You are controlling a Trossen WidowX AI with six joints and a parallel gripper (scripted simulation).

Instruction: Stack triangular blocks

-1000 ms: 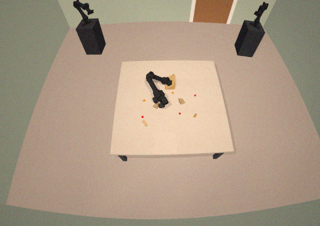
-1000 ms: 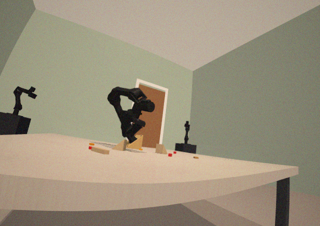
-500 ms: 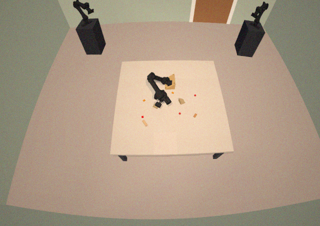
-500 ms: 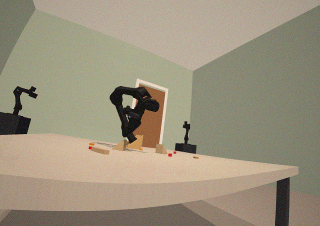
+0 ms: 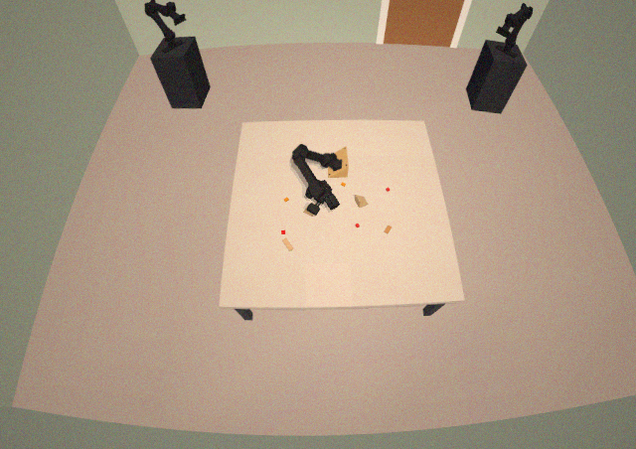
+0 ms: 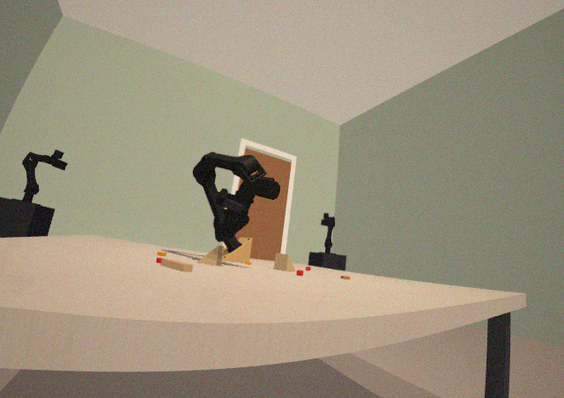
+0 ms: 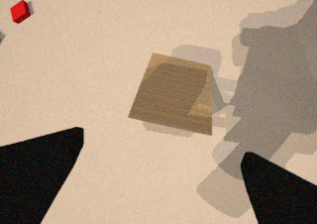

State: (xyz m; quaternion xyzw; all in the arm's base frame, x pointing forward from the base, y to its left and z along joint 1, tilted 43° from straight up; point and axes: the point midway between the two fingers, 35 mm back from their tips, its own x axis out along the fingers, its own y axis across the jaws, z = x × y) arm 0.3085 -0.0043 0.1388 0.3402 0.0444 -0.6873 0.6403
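Right now the triangular block is 10 mm behind my gripper tip, 20 mm to the right of it and 80 mm below it.
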